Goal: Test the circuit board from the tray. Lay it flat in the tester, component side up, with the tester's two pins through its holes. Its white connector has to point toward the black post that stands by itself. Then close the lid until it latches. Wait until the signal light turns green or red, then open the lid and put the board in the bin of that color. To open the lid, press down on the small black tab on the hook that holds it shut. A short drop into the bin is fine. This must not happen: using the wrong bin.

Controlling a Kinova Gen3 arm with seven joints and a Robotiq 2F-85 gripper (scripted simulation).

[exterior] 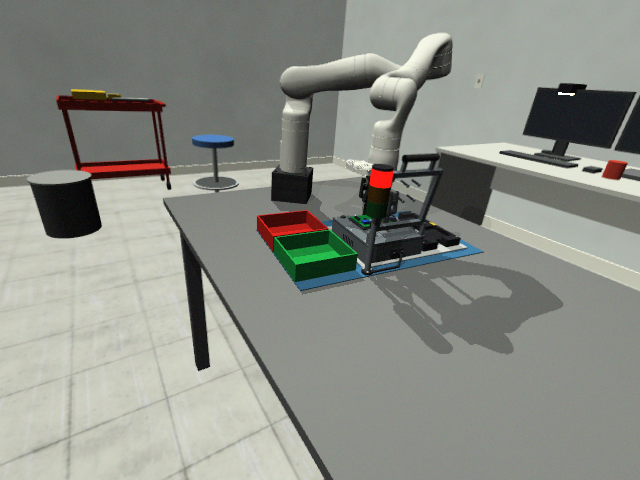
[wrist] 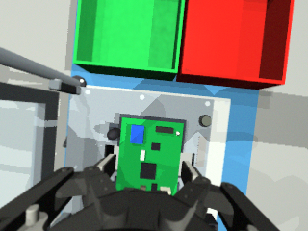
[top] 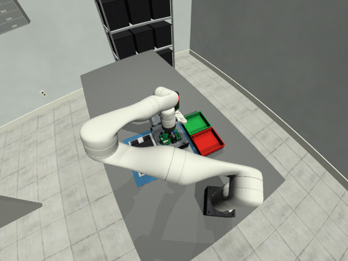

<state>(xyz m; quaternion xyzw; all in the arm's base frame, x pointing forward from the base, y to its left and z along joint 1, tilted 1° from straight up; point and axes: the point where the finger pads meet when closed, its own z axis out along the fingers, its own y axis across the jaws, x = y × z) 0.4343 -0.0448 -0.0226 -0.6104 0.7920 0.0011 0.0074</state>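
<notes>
My hand is right at the green circuit board. Round my hand: clear lid 110 mm ahead, 30 mm to the right, 110 mm above; tester bed 10 mm ahead; green bin 10 mm behind, 200 mm to the right, 60 mm below.
</notes>
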